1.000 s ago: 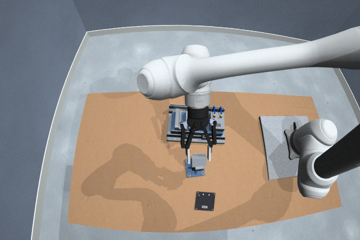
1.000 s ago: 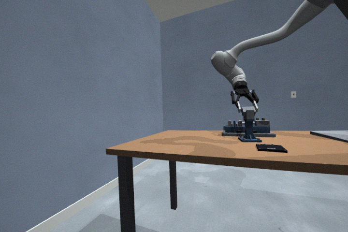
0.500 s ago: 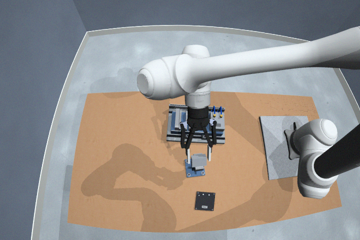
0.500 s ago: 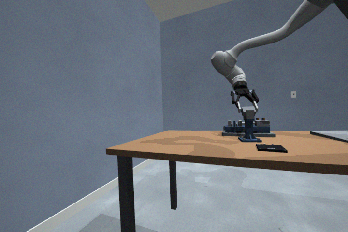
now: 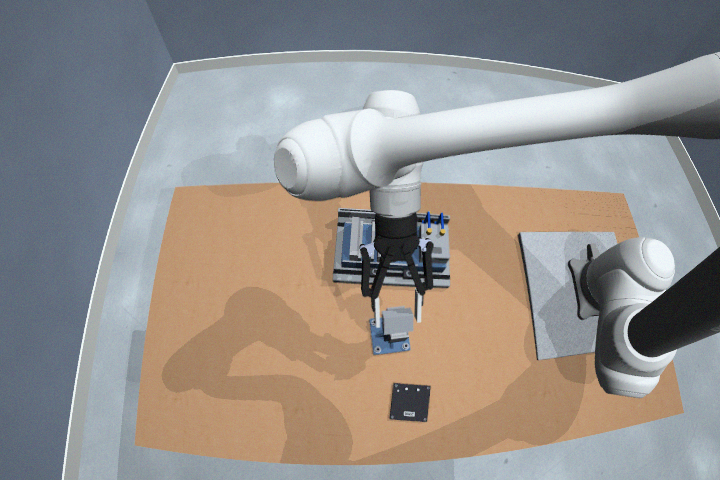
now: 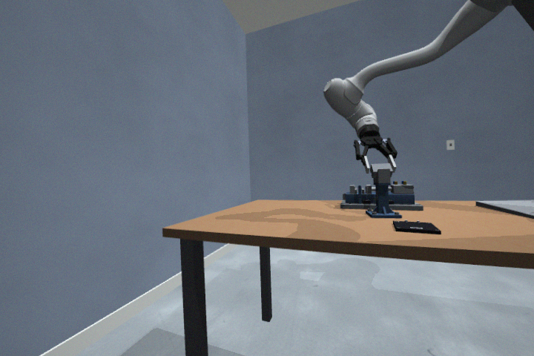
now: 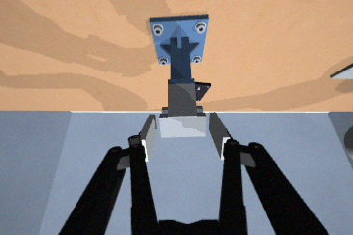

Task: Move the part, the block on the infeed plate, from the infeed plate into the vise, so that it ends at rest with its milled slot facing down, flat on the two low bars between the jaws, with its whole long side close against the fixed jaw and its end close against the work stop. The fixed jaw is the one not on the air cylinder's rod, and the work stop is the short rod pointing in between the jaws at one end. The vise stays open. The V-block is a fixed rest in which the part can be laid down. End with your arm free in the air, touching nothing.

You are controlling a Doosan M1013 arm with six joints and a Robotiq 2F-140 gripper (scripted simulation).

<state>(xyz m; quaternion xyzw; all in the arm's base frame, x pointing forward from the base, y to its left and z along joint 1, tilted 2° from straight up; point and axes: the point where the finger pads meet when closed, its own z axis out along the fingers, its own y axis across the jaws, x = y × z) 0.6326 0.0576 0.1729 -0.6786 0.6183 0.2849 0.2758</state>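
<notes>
My hand is 2 cm above the part and 1 cm to the right of it. From my hand the other things lie so: cylinder rod (19 cm to the right, 10 cm below, 4 cm behind); work stop (15 cm to the right, 9 cm below, 5 cm ahead); V-block post (12 cm below, 2 cm to the left).
</notes>
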